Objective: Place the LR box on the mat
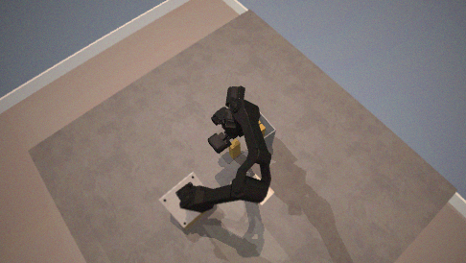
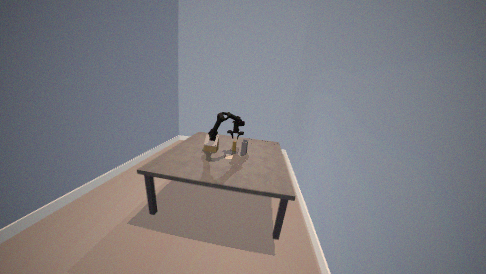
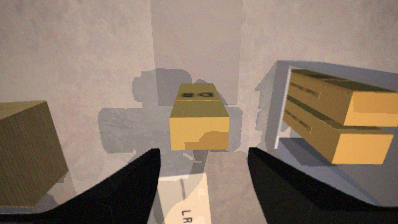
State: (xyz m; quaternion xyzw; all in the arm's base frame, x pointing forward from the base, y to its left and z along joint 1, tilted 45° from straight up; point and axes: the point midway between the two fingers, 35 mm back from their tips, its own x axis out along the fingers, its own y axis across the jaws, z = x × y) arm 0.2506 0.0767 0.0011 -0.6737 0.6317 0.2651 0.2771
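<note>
My gripper tip is now 6 cm to the right of the grey mat and 15 cm above it.
</note>
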